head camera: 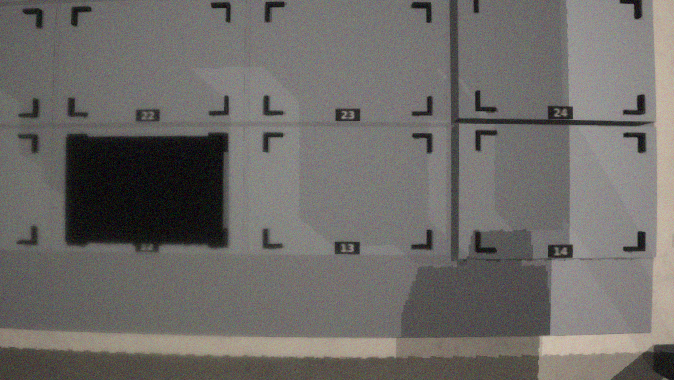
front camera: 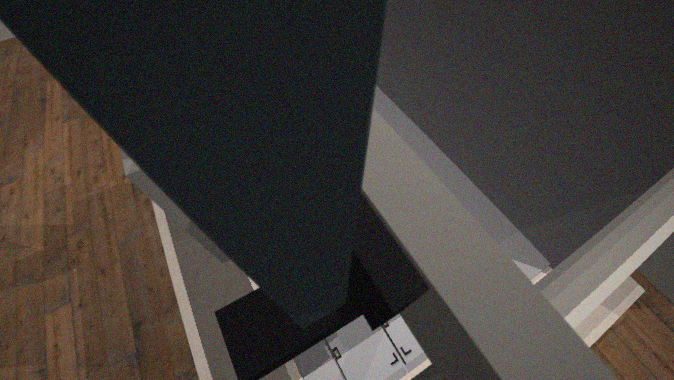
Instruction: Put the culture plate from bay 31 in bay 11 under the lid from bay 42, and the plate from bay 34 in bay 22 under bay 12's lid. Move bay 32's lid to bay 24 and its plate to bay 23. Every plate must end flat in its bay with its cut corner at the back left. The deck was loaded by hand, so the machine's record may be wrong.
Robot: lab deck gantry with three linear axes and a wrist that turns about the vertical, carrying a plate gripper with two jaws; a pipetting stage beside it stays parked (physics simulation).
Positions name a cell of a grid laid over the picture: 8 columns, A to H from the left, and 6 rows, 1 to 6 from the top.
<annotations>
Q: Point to a bay 24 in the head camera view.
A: At H2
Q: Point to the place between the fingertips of my gripper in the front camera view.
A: D6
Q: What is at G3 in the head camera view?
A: A bay 14.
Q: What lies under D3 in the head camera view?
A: A bay 13.
</annotations>
